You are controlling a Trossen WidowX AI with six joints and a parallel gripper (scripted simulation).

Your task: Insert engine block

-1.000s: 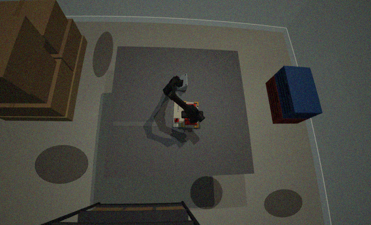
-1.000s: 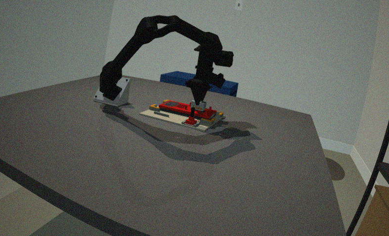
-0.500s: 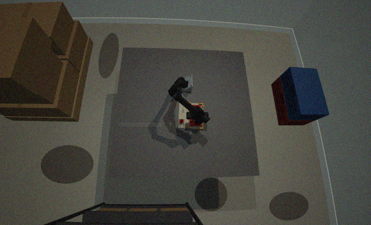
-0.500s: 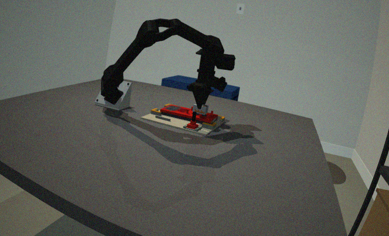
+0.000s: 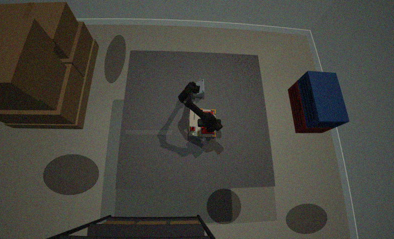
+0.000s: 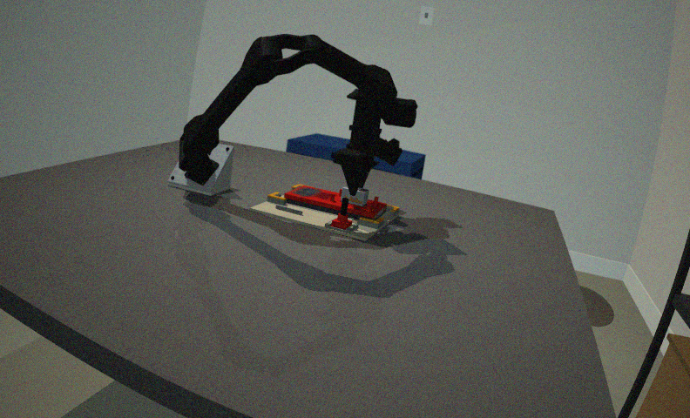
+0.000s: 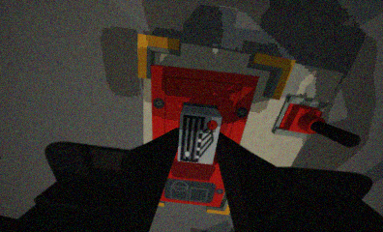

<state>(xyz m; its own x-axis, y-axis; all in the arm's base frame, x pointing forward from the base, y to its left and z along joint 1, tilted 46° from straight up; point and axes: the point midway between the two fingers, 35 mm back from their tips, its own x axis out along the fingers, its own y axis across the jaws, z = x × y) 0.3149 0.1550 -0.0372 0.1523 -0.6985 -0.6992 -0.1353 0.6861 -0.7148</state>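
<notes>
My gripper tip is now 120 mm to the left of the dark post, 30 mm short of it and 10 mm above it. Also, from my gripper tip: grey engine block: 10 mm below.
</notes>
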